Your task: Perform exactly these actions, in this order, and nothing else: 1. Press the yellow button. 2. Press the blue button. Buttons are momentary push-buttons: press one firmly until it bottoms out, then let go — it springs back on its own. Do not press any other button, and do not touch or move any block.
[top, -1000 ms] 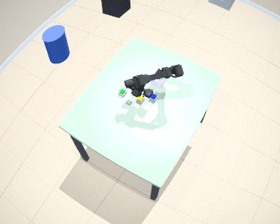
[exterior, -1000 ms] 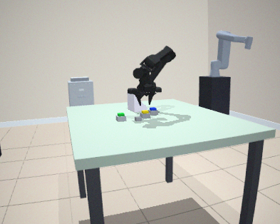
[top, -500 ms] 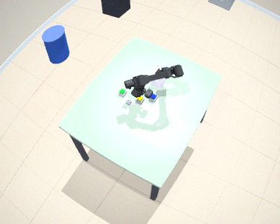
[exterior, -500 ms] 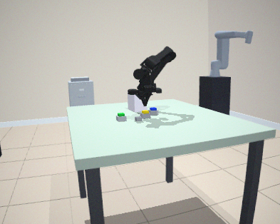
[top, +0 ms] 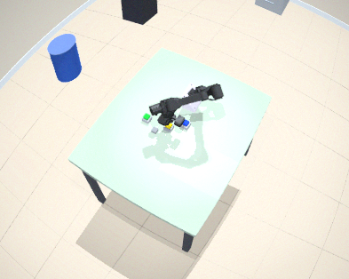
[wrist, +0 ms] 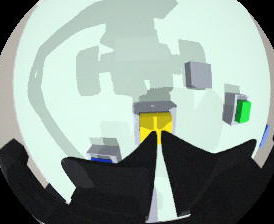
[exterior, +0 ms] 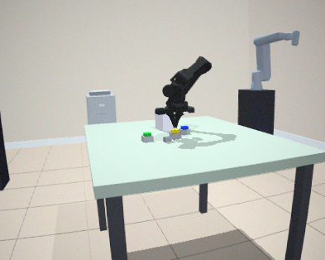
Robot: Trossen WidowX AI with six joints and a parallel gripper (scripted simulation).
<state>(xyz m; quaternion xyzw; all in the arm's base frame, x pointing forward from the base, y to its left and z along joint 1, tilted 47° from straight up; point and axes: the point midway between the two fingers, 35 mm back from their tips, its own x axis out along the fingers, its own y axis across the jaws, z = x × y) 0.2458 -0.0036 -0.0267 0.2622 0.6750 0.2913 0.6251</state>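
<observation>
The yellow button lies 2 cm below my gripper tip. The rest, counted from my gripper tip: blue button (8 cm to the left, 7 cm behind, 2 cm below); small grey block (6 cm to the right, 6 cm ahead, 4 cm below); green button (14 cm to the right, 2 cm below, 1 cm ahead).
</observation>
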